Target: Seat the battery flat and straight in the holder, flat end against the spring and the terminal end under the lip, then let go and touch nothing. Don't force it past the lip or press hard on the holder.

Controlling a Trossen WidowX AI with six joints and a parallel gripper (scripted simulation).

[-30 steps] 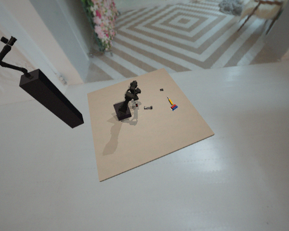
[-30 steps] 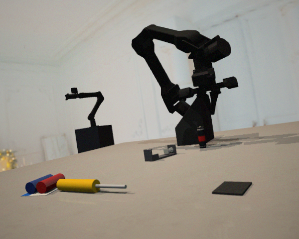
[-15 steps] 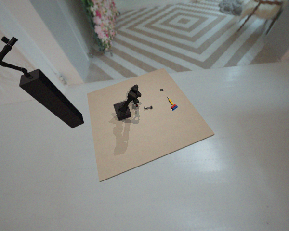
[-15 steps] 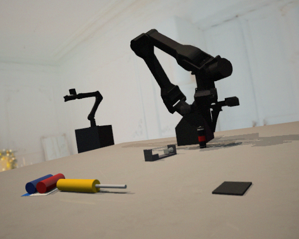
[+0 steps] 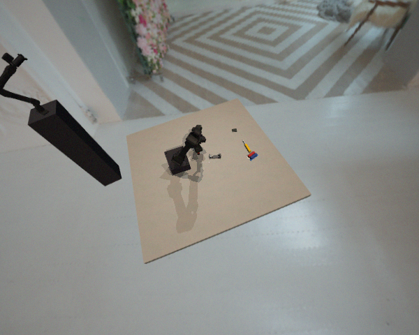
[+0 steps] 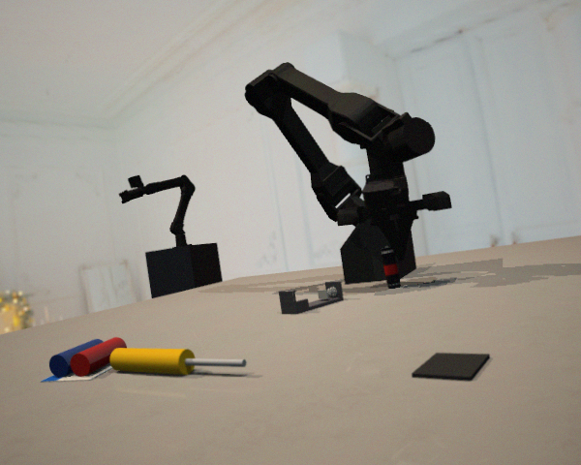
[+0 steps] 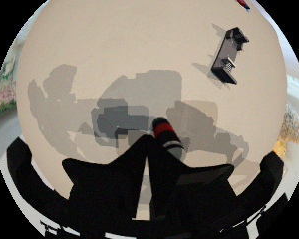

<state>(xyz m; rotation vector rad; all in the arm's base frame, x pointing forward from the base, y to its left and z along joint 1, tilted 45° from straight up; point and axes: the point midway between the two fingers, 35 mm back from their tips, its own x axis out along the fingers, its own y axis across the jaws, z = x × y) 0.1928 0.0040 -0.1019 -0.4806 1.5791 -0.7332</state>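
My gripper tip is 1 cm past the battery, 2 cm to the left of it and 1 cm above it. The rest, counted from my gripper tip: flat black square: 42 cm ahead, 6 cm to the left, 4 cm below; then yellow-handled screwdriver: 41 cm ahead, 16 cm to the right, 3 cm below.
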